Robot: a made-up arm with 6 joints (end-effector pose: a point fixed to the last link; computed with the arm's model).
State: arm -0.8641 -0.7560 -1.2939 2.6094 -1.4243 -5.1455
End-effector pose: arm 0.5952 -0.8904 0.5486 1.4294 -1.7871 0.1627
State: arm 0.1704 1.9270 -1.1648 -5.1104 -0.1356 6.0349
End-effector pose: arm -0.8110 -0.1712 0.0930 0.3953 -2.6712 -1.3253
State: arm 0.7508 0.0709 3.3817 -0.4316 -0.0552 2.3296
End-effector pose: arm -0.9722 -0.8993 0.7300 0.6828 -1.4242 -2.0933
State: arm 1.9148 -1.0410 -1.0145 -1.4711 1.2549 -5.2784
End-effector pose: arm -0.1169 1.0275 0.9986 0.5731 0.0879 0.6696
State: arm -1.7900 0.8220 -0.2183 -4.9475 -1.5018 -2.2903
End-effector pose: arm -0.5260 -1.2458 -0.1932 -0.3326 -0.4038 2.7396
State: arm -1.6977 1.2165 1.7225 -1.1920 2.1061 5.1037
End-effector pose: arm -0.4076 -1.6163 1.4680 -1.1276 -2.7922 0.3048
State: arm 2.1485 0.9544 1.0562 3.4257 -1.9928 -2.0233
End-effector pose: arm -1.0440 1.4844 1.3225 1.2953 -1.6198 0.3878
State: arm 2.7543 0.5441 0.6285 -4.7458 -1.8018 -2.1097
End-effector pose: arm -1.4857 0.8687 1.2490 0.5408 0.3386 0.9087
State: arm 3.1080 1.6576 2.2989 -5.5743 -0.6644 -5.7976
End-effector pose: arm -1.9529 0.1660 1.3590 -0.1925 -1.3634 2.3292
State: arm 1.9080 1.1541 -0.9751 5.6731 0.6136 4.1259
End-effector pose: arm 0.0395 0.1365 -0.6689 0.7193 1.2050 -0.4170
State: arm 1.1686 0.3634 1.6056 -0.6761 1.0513 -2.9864
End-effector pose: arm 0.3388 0.4496 2.5241 -0.8024 -0.4377 -1.2187
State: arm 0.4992 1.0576 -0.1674 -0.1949 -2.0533 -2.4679
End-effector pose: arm 0.8610 0.5183 -0.3534 -0.3608 1.0059 -2.6860
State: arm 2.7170 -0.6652 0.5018 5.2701 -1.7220 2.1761
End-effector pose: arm -0.3362 -0.0781 2.1496 -0.4103 2.0035 -1.3752
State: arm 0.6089 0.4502 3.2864 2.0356 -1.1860 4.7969
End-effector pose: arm -0.6967 -0.7383 1.2483 2.1366 -1.8115 -0.8434
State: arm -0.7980 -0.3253 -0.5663 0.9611 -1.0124 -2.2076
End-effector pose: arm 0.8235 -1.0935 0.7421 1.1028 -0.2524 -1.9234
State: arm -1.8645 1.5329 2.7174 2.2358 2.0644 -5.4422
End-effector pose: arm -0.1856 -1.2121 1.6247 2.6510 -0.7740 -1.1590
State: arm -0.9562 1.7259 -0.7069 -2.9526 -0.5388 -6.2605
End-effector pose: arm -0.1176 0.2084 -0.7809 -1.4543 0.4538 1.8658
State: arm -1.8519 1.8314 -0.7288 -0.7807 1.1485 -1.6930
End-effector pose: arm -0.0763 0.3141 -0.6769 -1.0305 0.8015 2.3510
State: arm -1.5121 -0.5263 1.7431 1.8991 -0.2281 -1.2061
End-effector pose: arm -0.1279 1.2638 2.1217 -1.8599 -1.7971 -1.6169
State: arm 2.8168 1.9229 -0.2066 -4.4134 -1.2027 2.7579
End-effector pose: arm -0.0700 0.2588 -1.0028 -0.4882 0.2606 1.3144
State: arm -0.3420 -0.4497 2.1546 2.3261 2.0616 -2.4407
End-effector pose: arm -1.0093 0.5297 1.6777 -1.3265 -0.4998 0.1239
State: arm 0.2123 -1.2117 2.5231 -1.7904 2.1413 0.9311
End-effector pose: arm -1.2747 -0.4848 -0.0123 -2.0659 0.7278 -1.0564
